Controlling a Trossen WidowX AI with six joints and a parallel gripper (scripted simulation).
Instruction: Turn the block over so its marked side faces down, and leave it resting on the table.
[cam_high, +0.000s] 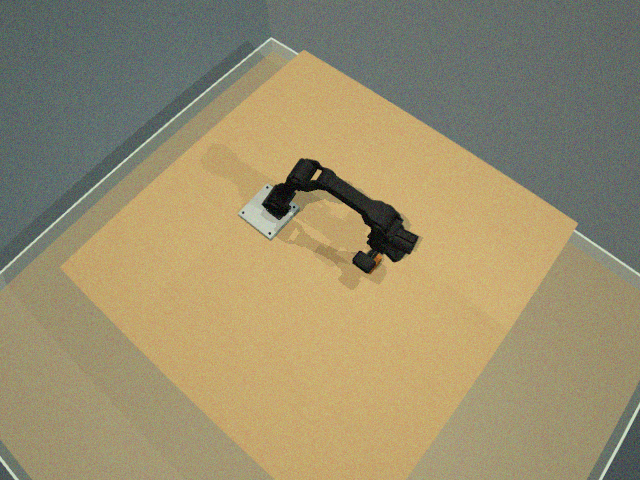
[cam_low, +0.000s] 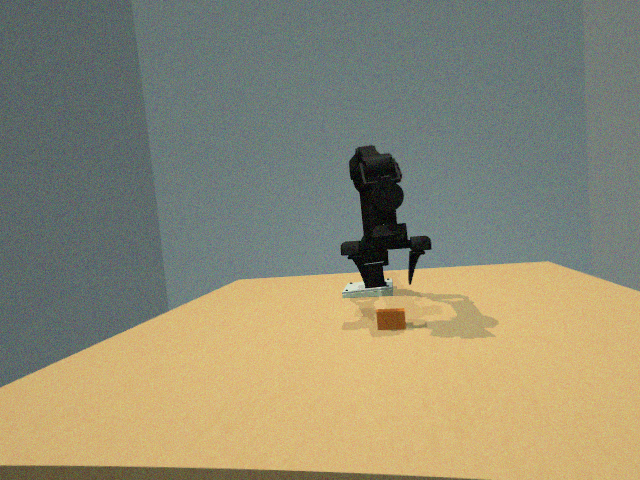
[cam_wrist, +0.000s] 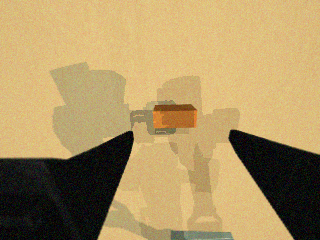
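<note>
Right now my gripper tip is 80 mm above the orange block and 10 mm past it.
</note>
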